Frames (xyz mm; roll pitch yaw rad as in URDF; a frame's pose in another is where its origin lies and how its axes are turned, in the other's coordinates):
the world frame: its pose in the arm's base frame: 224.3 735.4 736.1 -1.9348 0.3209 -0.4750
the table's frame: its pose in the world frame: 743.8 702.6 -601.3 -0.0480 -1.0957 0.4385
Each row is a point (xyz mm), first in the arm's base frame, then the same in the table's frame.
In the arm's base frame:
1: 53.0 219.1 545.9
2: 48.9 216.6 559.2
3: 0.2 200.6 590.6
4: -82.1 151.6 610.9
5: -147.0 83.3 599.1
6: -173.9 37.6 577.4
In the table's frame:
1: -184.8 -109.2 691.1
2: -196.5 -115.4 696.1
3: -251.7 -101.4 715.2
4: -337.8 -54.8 716.4
5: -405.8 1.7 681.8
6: -433.8 37.0 646.4

